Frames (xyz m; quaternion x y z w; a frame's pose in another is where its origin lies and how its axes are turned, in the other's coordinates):
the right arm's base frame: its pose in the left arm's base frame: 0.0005 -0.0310 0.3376 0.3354 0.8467 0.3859 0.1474
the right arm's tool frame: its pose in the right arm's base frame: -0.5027 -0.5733 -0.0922 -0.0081 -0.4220 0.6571 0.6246
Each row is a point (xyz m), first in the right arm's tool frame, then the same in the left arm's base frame.
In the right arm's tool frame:
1: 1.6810 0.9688 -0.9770
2: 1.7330 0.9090 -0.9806
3: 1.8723 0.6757 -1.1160
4: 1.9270 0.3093 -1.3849
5: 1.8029 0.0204 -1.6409
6: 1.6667 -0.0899 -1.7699
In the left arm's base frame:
1: 1.3007 -0.3194 1.7055
2: 1.3184 -0.2428 1.6952
3: 1.2792 0.0551 1.7388
4: 1.0599 0.4508 1.8085
5: 0.7326 0.6858 1.8535
6: 0.5218 0.7367 1.8720

